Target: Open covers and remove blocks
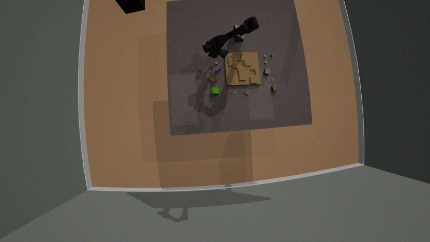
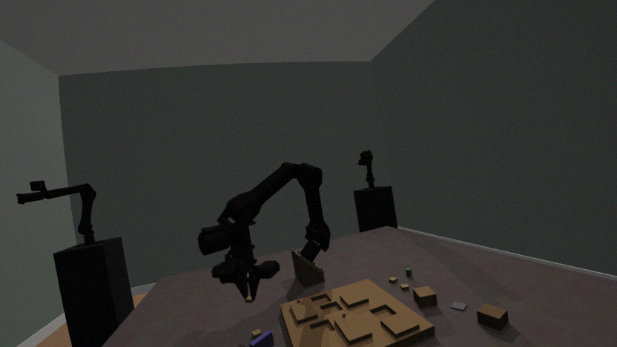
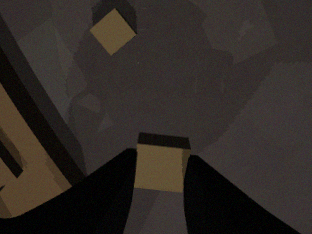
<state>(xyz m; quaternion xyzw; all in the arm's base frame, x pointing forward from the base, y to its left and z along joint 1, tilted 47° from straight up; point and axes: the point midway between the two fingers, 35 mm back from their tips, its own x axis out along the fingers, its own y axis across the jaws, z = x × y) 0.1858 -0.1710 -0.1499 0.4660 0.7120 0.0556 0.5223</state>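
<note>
Now: the purple piece 120 mm ahead of my gripper tip, 60 mm below it and 10 mm to the left of it. Also, from my gripper tip: orange stick (200 mm ahead, 60 mm to the right, 60 mm below); then green cube (310 mm ahead, 50 mm below, 40 mm to the right); then tiny green piece (520 mm to the left, 60 mm below, 20 mm ahead).
</note>
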